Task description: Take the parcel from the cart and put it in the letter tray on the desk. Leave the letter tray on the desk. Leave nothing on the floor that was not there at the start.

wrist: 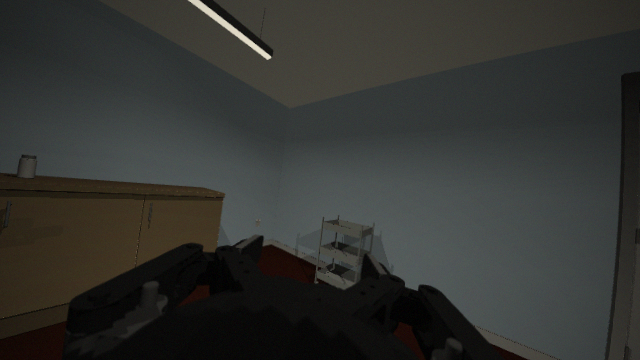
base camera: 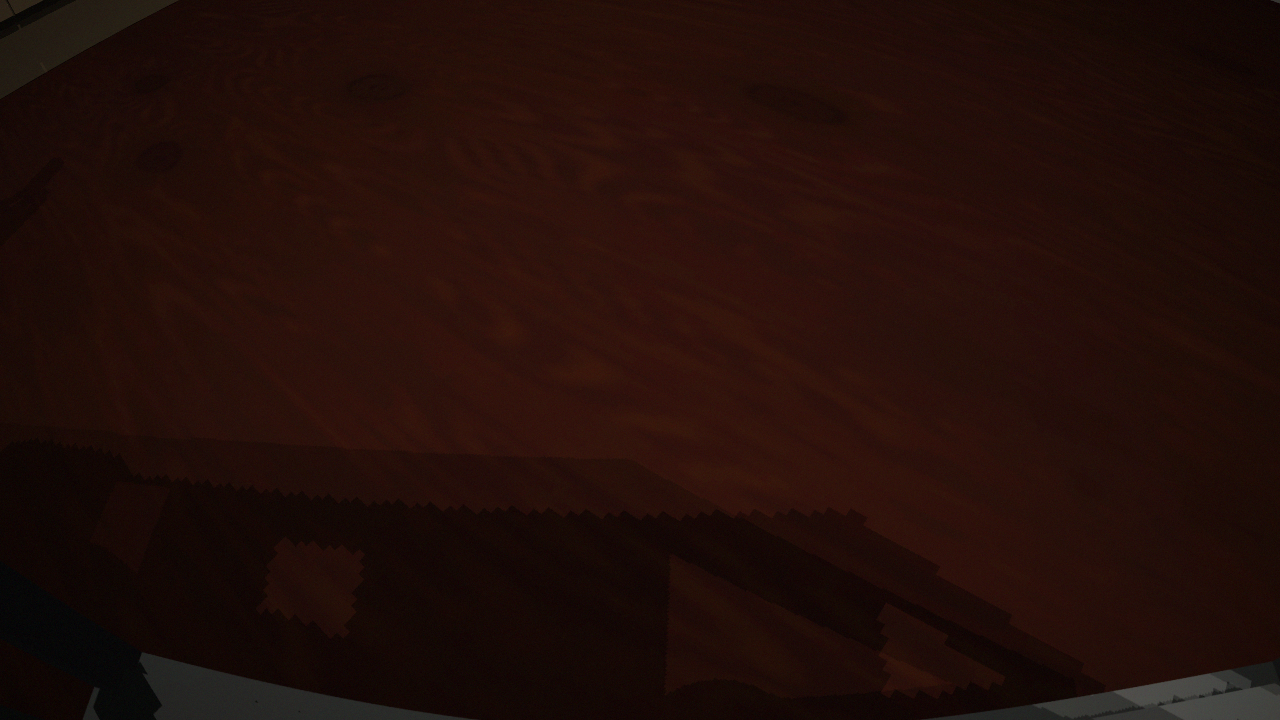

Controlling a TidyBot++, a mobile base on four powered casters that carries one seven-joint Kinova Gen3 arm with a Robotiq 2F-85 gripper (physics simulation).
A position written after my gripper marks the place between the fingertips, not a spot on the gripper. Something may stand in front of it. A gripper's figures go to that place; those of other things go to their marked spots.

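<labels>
I see my gripper (wrist: 311, 256) at 0.16 m from the lens. A tan cabinet (wrist: 71, 235) is here too, and it stands 1.91 m from the lens.
</labels>
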